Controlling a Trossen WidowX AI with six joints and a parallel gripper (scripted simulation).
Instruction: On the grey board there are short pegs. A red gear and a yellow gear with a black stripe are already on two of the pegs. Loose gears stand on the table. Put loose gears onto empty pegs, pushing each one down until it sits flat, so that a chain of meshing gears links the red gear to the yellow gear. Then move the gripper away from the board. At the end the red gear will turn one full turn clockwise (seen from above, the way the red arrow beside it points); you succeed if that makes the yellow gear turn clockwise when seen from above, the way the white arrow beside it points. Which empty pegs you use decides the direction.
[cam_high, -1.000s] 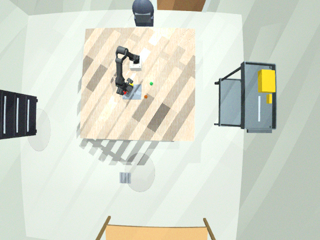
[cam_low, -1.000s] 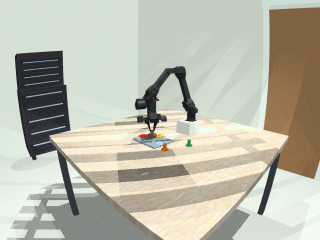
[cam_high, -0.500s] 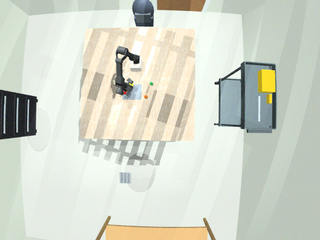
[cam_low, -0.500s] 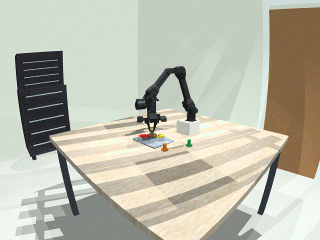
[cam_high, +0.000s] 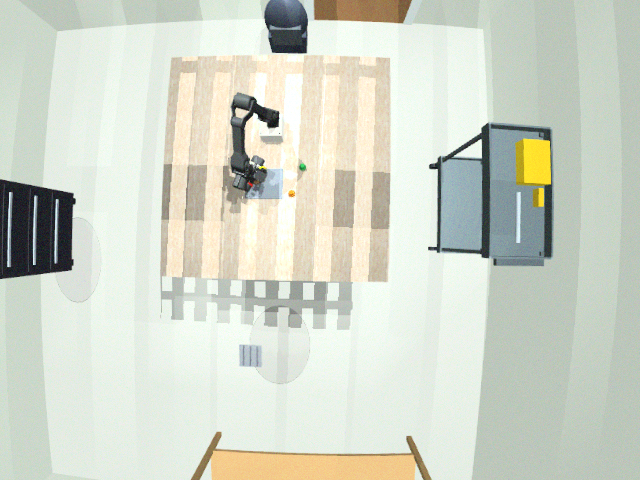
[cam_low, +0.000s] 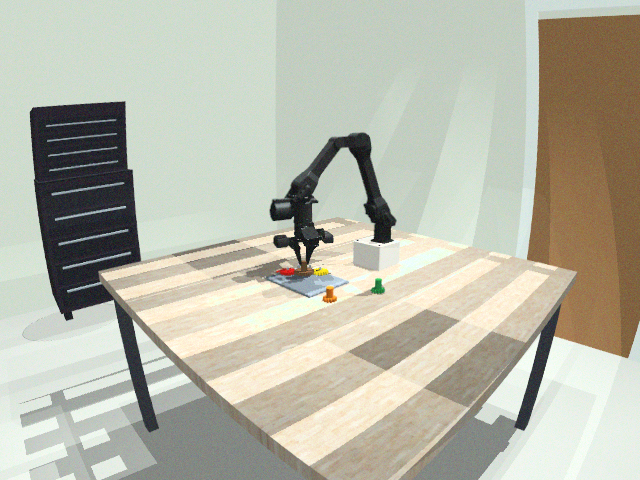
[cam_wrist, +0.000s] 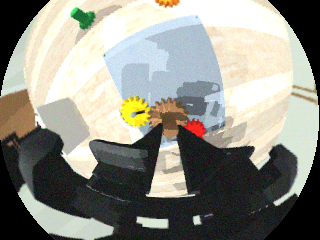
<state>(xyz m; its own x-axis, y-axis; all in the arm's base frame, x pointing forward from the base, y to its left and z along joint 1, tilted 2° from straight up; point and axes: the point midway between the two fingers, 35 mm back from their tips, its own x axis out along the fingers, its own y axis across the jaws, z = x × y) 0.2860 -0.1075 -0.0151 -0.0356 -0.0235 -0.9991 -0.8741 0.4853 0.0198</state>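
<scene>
My gripper tip is now 10 mm above the brown gear. Round my gripper tip: yellow gear (50 mm behind, 30 mm to the left, 20 mm below); red gear (50 mm to the right, 30 mm ahead, 20 mm below); orange gear (190 mm to the left, 90 mm ahead, 20 mm below).
</scene>
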